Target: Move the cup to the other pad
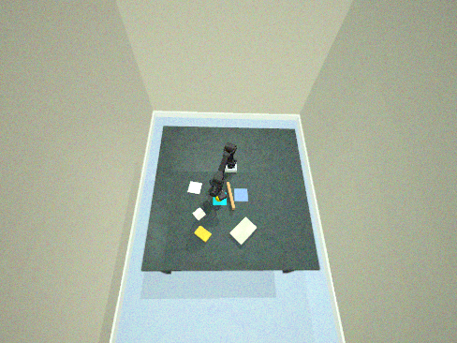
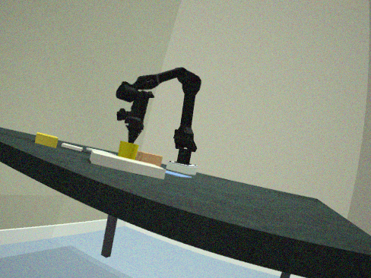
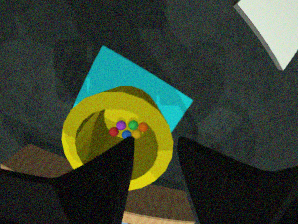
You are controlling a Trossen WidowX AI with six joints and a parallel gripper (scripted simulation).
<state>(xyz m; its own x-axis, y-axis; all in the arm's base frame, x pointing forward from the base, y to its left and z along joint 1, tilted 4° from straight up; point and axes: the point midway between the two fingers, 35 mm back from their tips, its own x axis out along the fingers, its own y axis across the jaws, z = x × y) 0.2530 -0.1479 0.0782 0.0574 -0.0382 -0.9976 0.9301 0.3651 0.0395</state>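
Right now the yellow cup is 30 mm below my gripper tip, 20 mm ahead of it and 10 mm to the left of it. Round my gripper tip: cyan pad 70 mm below, 30 mm ahead, 10 mm to the left; wooden bar 100 mm to the left, 50 mm below, 20 mm ahead; blue marble 50 mm below, 20 mm to the left, 20 mm ahead.
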